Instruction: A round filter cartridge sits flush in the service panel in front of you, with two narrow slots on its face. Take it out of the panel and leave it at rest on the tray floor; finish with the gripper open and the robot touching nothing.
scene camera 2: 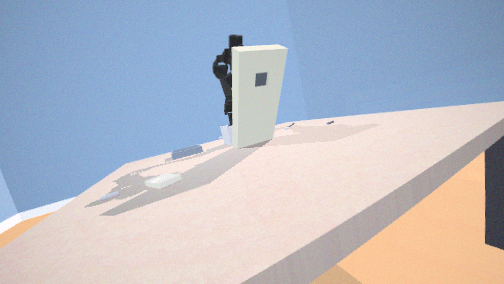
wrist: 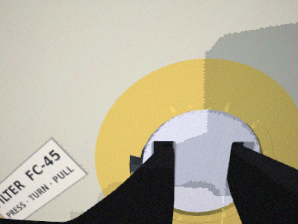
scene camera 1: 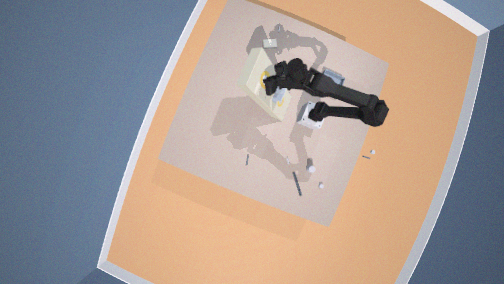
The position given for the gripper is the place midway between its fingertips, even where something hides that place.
Observation:
In view: the gripper [wrist: 198,153], a round filter cartridge [wrist: 202,139] and a cream service panel [scene camera 2: 257,71].
The cream service panel also shows in the wrist view [wrist: 89,89] and in scene camera 1 [scene camera 1: 257,65]. Scene camera 2 misses the round filter cartridge, which is hidden by the cream service panel.

